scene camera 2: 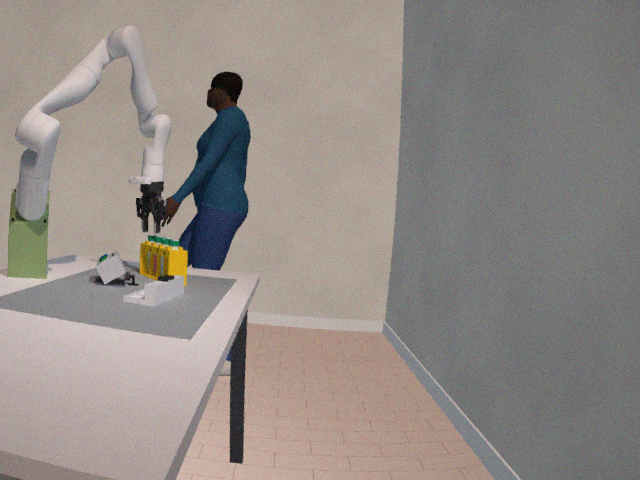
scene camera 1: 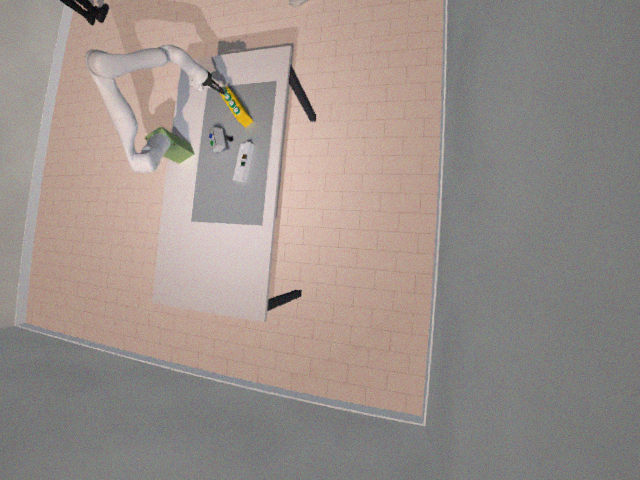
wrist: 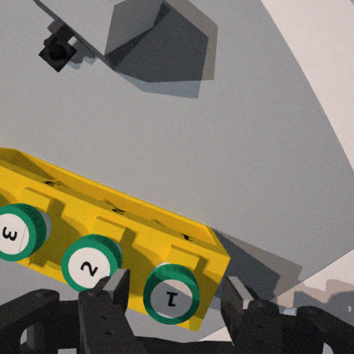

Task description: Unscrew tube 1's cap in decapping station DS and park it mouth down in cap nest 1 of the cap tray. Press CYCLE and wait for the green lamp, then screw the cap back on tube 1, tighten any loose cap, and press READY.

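Seen in the pictures: gripper, fingertip midpoint: (scene camera 2: pixel 150 232) (scene camera 1: pixel 221 91); arm's base, origin of the base link: (scene camera 2: pixel 31 207) (scene camera 1: pixel 161 141).
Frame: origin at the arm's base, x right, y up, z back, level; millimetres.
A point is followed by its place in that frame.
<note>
A yellow rack (scene camera 1: pixel 244 119) {y -130, x -132, z -441 mm} (scene camera 2: pixel 178 260) {y -120, x -132, z -442 mm} (wrist: pixel 212 260) holds several upright tubes with green caps. Cap 1 (scene camera 2: pixel 150 238) {y -76, x -271, z -329 mm} (wrist: pixel 171 295) sits on its tube at the rack's end. Cap 2 (wrist: pixel 90 265) and cap 3 (wrist: pixel 12 234) are beside it. My gripper (scene camera 1: pixel 222 89) {y -59, x -280, z -327 mm} (scene camera 2: pixel 150 228) {y -59, x -280, z -327 mm} (wrist: pixel 175 289) is partly open and empty, pointing down just above cap 1, one finger on each side of it in the wrist view. A white tray (scene camera 1: pixel 240 175) {y -144, x 188, z -422 mm} (scene camera 2: pixel 164 292) {y -167, x 149, z -445 mm} has dark spots on top. A tilted grey box (scene camera 1: pixel 219 140) {y -122, x -23, z -290 mm} (scene camera 2: pixel 111 268) {y -142, x 15, z -273 mm} shows blue and green spots. Lamp state cannot be told.
A small black part (scene camera 1: pixel 230 138) {y -178, x -55, z -325 mm} (scene camera 2: pixel 132 279) {y -174, x -54, z -321 mm} (wrist: pixel 57 50) stands beside the grey box. A grey mat (scene camera 1: pixel 222 206) {y -189, x 349, z -283 mm} (scene camera 2: pixel 170 325) {y -189, x 384, z -493 mm} lies under these things. The arm's green base block (scene camera 1: pixel 178 148) {y -74, x 18, z -50 mm} (scene camera 2: pixel 28 248) {y -110, x 35, z -12 mm} is at the table's edge. A person (scene camera 2: pixel 224 155) stands behind the table, one hand near my gripper in scene view 2.
</note>
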